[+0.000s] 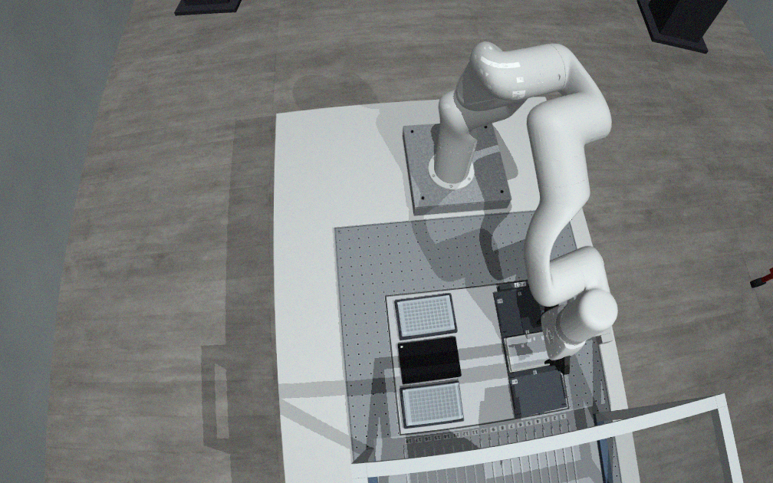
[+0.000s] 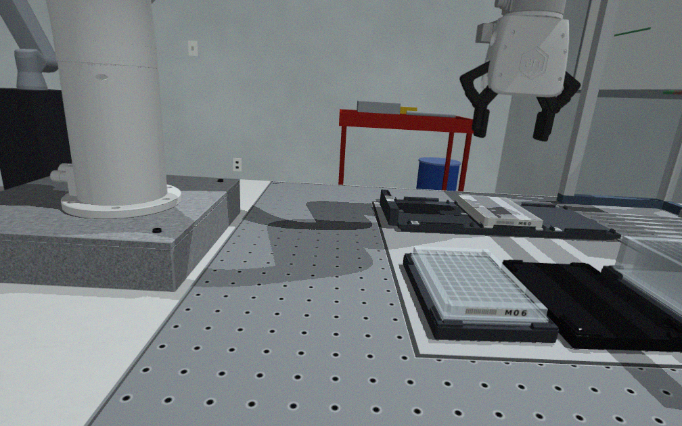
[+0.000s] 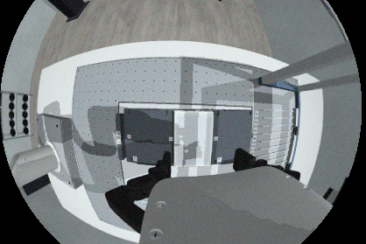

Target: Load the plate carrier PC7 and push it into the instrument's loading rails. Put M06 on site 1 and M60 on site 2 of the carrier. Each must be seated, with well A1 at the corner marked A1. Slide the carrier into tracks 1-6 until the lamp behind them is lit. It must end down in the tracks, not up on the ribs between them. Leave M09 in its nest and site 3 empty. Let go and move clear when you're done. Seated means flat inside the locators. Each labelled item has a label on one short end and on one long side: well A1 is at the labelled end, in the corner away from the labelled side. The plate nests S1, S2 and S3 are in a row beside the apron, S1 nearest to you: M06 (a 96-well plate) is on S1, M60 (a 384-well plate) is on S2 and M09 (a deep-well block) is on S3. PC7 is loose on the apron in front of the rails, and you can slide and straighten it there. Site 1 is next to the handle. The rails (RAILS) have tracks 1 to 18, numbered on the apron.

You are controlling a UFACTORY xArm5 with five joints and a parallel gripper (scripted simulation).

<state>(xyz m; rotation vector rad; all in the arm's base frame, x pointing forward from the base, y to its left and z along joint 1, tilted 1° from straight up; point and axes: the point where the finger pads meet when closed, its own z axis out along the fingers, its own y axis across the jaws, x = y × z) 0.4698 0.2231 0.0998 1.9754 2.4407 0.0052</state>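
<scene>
The plate M06 lies 70 mm behind my hand, 270 mm to the right of it and 120 mm below it. Round my hand: plate nest S1: 70 mm behind, 270 mm to the right, 130 mm below; then plate carrier PC7: 10 mm behind, 120 mm below; then plate nest S2: 30 mm ahead, 250 mm to the right, 130 mm below.
</scene>
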